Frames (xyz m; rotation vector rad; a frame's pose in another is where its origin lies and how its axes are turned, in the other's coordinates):
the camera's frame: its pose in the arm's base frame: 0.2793 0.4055 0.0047 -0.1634 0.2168 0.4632
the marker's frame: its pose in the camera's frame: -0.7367 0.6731 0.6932 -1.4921 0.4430 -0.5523
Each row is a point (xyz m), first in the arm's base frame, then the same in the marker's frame.
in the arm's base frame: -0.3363 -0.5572 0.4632
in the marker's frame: 0.4780 0.5321 -1.2481
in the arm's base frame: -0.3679 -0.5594 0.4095
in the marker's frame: 0.4514 0.5884 -1.2449
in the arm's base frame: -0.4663 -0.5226 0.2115
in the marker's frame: 0.3632 0.7861 -1.1867
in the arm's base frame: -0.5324 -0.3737 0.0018
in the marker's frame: 0.2881 0.9720 -1.0126
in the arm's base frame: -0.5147 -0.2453 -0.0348
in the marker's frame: 0.2860 0.9833 -0.8784
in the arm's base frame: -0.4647 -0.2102 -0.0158
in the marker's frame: 0.3276 0.9532 -0.8402
